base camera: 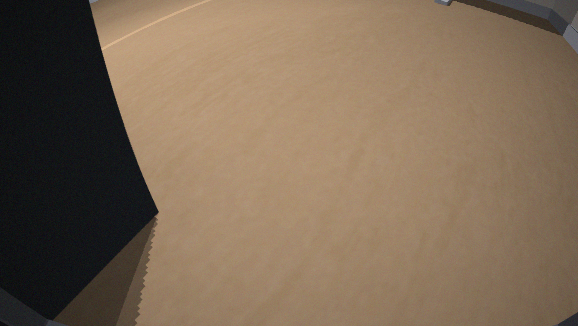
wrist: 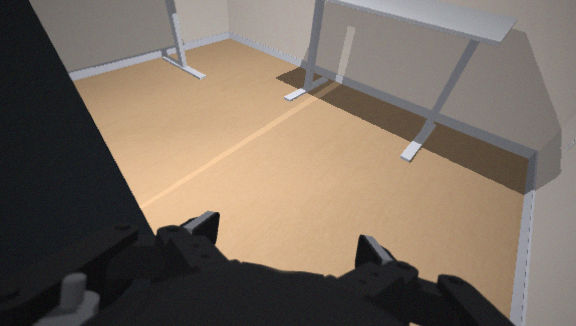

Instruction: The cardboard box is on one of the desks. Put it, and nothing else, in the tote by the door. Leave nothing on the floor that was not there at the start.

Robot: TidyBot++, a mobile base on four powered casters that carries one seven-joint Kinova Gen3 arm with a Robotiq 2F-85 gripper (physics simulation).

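Places are measured from the arm's base along level axes (x ahead, y left, z up), in centimetres.
Pixels of known places: gripper, fingertip midpoint: point(wrist: 286, 238).
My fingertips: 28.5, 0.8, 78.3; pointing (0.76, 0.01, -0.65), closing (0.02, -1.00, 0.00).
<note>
Behind a point stands the place of what it marks, as x, y, z.
My gripper point(wrist: 286, 238) @[28.5, 0.8, 78.3] is open, with its two fingers wide apart at the bottom of the wrist view and no object between them. It points out over the brown floor. A grey-white desk point(wrist: 425, 17) @[206.9, -60.5, 55.3] stands against the wall at the upper right of the wrist view; the part of its top that shows bears no box. Part of a second desk's leg point(wrist: 178, 42) @[283.2, 148.1, -10.4] shows at the upper left of the wrist view. The cardboard box and the tote do not show in either view.
A tall dark panel point(base camera: 60, 150) @[30.4, 25.1, -21.4] point(wrist: 65, 150) @[35.3, 22.2, 75.3] stands close on the left in both views. The desk's far-right foot point(wrist: 413, 151) @[193.9, -89.1, -37.2] rests on the floor near the wall. A desk foot point(base camera: 443, 2) @[183.1, -81.9, -38.2] shows at the top of the base view. A wall runs along the right.
</note>
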